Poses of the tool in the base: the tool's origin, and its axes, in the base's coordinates. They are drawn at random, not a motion.
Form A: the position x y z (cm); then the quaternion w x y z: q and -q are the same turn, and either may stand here.
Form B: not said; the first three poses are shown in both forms.
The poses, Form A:
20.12 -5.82 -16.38 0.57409 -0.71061 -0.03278 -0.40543
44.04 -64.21 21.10 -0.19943 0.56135 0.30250 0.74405
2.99 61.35 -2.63 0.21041 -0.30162 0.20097 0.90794
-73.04 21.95 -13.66 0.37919 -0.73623 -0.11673 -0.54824
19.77 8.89 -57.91 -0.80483 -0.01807 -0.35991 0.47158
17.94 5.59 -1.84 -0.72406 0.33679 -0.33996 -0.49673
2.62 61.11 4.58 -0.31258 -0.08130 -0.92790 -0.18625
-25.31 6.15 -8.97 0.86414 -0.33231 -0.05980 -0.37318
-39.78 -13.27 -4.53 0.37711 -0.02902 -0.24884 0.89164
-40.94 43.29 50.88 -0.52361 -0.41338 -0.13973 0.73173
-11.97 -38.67 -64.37 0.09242 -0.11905 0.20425 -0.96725
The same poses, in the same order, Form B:
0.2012 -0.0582 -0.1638 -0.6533 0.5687 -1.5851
0.4404 -0.6421 0.2110 -1.9987 0.7962 -1.3005
0.0299 0.6135 -0.0263 2.5376 -0.4815 -0.5883
-0.7304 0.2195 -0.1366 -1.0069 0.8020 -1.7316
0.1977 0.0889 -0.5791 -1.2045 0.5972 0.4619
0.1794 0.0559 -0.0184 1.2882 0.1584 -0.9898
0.0262 0.6111 0.0458 -3.0981 0.6565 -2.7602
-0.2531 0.0615 -0.0897 -0.7642 0.1452 -0.6758
-0.3978 -0.1327 -0.0453 2.3969 -0.2418 0.4495
-0.4094 0.4329 0.5088 -1.6948 -0.4765 0.7999
-0.1197 -0.3867 -0.6437 -3.0061 0.2714 0.3977

